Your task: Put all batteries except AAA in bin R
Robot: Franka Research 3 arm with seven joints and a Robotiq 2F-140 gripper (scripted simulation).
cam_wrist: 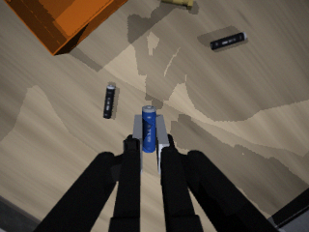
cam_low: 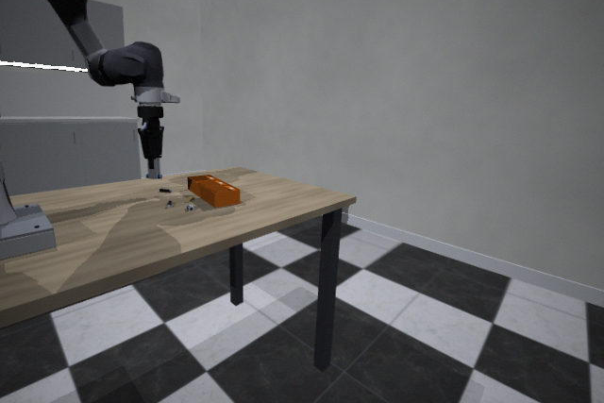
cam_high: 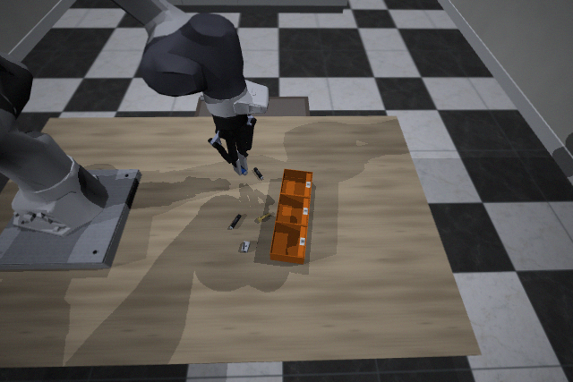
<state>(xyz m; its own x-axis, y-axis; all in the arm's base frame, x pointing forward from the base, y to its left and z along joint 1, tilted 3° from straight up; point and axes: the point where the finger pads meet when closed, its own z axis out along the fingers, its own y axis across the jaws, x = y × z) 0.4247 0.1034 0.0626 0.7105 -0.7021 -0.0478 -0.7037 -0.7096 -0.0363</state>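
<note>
The blue battery is 30 mm below my hand. Round my hand: orange three-compartment bin row (150 mm ahead, 110 mm to the right, 70 mm below); then thin black battery (10 mm behind, 130 mm to the right, 90 mm below); then yellow screw (70 mm ahead, 120 mm to the right, 90 mm below).
</note>
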